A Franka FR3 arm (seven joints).
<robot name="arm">
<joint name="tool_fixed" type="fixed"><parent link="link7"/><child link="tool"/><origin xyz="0 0 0.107" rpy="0 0 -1.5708"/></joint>
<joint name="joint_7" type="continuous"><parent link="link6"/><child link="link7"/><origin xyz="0 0.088 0" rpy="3.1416 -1.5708 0"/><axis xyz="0 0 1"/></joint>
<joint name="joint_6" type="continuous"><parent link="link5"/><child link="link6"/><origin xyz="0 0 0" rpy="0 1.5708 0"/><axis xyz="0 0 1"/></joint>
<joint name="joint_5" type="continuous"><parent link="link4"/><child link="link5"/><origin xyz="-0.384 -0.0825 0" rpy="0 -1.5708 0"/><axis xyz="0 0 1"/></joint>
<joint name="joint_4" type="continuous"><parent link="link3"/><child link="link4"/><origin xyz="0.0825 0 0" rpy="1.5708 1.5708 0"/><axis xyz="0 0 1"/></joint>
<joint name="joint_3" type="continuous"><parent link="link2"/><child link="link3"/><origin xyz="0.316 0 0" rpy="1.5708 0 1.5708"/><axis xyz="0 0 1"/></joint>
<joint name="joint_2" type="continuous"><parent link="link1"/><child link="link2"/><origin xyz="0 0 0" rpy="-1.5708 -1.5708 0"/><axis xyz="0 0 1"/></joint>
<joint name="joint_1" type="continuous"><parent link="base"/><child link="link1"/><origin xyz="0 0 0.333"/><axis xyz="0 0 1"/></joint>
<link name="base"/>
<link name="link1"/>
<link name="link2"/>
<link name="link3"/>
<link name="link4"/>
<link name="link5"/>
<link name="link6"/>
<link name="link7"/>
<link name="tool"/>
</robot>
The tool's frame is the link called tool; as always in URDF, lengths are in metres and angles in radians. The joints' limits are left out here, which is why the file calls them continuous.
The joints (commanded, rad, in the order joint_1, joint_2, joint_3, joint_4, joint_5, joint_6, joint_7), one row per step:
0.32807 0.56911 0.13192 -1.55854 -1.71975 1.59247 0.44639
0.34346 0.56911 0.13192 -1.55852 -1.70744 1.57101 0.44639
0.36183 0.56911 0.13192 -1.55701 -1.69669 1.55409 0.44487
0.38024 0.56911 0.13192 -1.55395 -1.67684 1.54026 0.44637
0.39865 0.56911 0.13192 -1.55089 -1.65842 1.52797 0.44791
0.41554 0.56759 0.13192 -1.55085 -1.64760 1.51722 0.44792
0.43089 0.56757 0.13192 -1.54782 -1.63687 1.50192 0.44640
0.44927 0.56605 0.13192 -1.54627 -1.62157 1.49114 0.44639
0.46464 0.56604 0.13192 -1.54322 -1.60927 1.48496 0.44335
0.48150 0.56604 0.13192 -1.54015 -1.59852 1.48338 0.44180
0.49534 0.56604 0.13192 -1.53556 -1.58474 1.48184 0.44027
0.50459 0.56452 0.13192 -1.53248 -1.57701 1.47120 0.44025
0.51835 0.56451 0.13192 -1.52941 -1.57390 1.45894 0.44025
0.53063 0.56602 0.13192 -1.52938 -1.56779 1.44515 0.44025
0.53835 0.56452 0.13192 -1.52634 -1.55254 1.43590 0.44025
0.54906 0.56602 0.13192 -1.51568 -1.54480 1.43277 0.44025
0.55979 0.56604 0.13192 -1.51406 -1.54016 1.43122 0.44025
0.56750 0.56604 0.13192 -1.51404 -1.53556 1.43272 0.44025
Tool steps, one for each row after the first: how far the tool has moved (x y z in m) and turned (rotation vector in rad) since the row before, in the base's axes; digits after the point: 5 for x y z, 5 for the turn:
-0.00442 0.00738 0.00019 -0.00004 -0.00149 -0.00931
-0.00473 0.00996 0.00071 0.00059 -0.00059 -0.00183
-0.00501 0.01005 0.00035 0.01081 0.00049 -0.00389
-0.00509 0.01021 0.00035 0.01034 0.00069 -0.00182
-0.00504 0.00936 0.00066 0.00376 0.00054 0.00209
-0.00443 0.00793 0.00120 0.00181 -0.00043 -0.00354
-0.00573 0.01009 0.00086 0.00763 0.00180 0.00118
-0.00448 0.00886 0.00049 0.00609 0.00452 0.00354
-0.00480 0.01035 0.00038 0.00773 0.00381 0.00983
-0.00402 0.00840 0.00075 0.01067 0.00427 0.00526
-0.00308 0.00441 0.00220 0.00313 -0.00238 -0.00402
-0.00424 0.00715 0.00169 -0.00144 -0.00383 0.00139
-0.00445 0.00574 -0.00092 -0.00261 0.00121 -0.00269
-0.00314 0.00332 0.00129 0.00879 0.00246 -0.00804
-0.00230 0.00672 0.00299 0.00952 -0.00355 0.00346
-0.00351 0.00631 0.00029 0.00340 0.00102 0.00702
-0.00270 0.00472 -0.00054 0.00371 0.00297 0.00679

